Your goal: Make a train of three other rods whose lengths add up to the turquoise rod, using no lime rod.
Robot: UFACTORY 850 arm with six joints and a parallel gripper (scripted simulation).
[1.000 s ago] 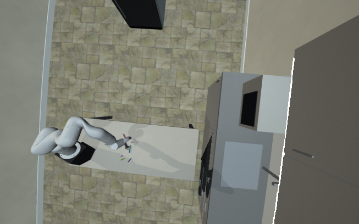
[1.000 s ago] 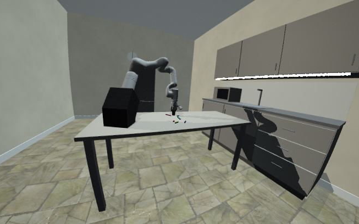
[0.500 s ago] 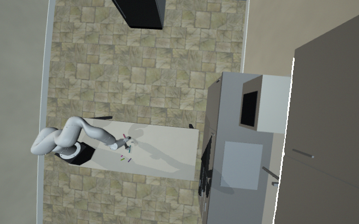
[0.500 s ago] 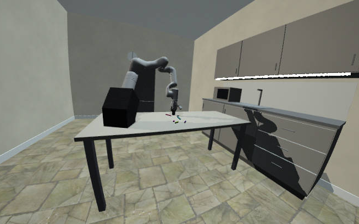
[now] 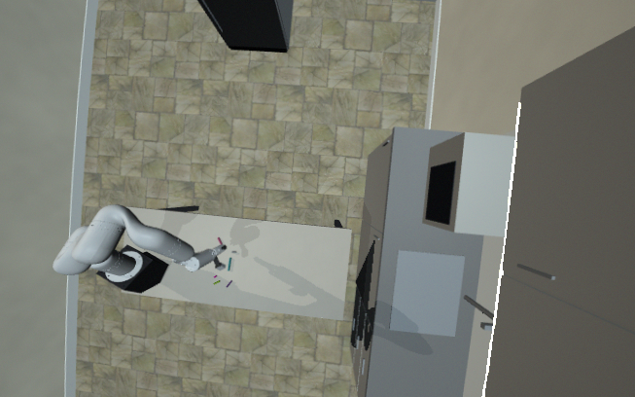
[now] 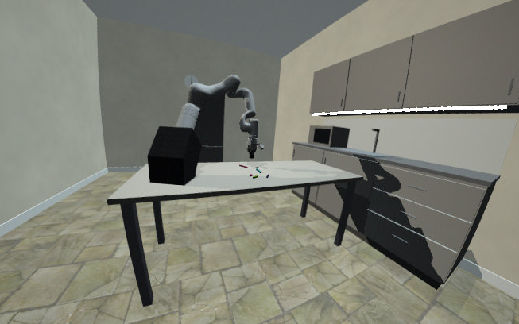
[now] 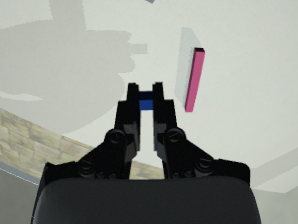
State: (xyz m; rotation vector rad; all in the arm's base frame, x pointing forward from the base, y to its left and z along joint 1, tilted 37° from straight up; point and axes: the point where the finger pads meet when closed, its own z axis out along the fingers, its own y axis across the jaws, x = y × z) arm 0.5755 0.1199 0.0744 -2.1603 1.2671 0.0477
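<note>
Right now the magenta rod is 9 cm behind my hand, 26 cm to the right of it and 9 cm below it. The rest, counted from my hand: grey rod (4 cm ahead, 5 cm to the right, 9 cm below); small blue rod (2 cm below); pink rod (7 cm behind, 9 cm below).
</note>
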